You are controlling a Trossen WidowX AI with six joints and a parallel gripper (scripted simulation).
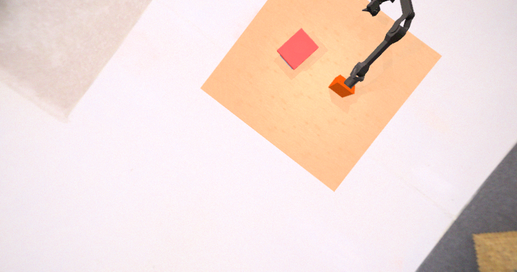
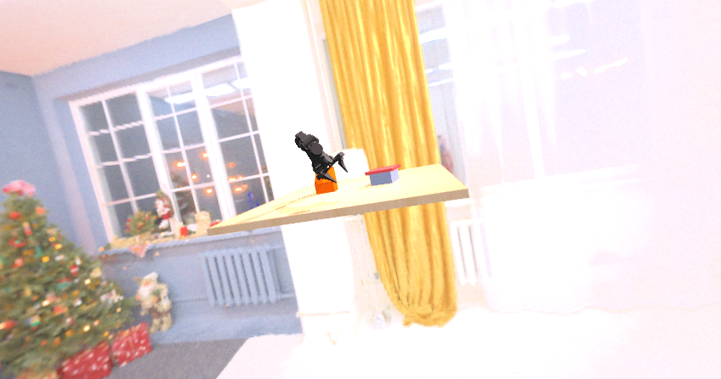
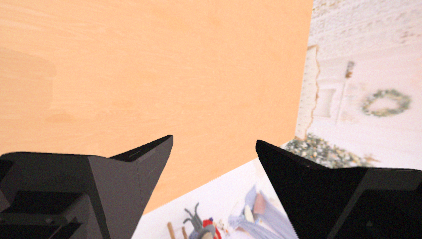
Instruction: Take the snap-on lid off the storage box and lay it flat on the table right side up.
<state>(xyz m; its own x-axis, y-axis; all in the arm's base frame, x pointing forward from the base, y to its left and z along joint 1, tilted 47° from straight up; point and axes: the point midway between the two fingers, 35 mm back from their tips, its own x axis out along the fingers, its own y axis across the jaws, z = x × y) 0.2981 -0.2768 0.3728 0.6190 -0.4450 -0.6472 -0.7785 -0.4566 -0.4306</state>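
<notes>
Now: the red lid 490 mm to the left of my gripper tip, 110 mm ahead of it and 30 mm below it. Round my gripper tip: storage box: 490 mm to the left, 110 mm ahead, 80 mm below.
</notes>
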